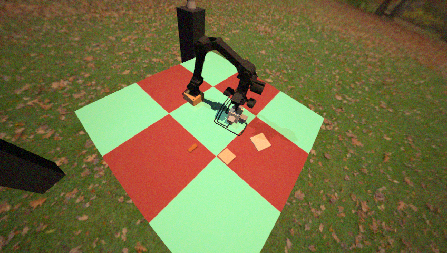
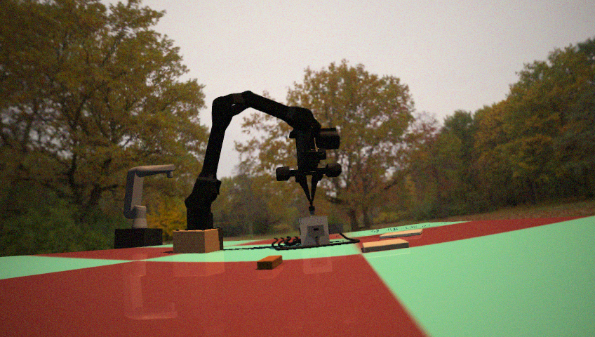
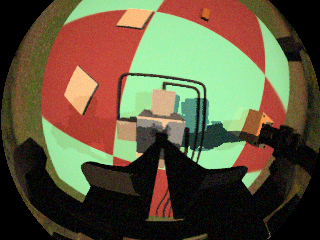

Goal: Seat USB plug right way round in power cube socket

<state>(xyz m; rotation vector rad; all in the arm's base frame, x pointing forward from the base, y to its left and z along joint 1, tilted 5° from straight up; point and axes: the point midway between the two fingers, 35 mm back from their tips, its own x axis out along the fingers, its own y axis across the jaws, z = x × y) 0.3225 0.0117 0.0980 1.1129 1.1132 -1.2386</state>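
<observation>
The dark USB plug lies 20 mm below my gripper tip. Also, from my gripper tip: orange block: 330 mm to the right, 120 mm below, 90 mm behind.
</observation>
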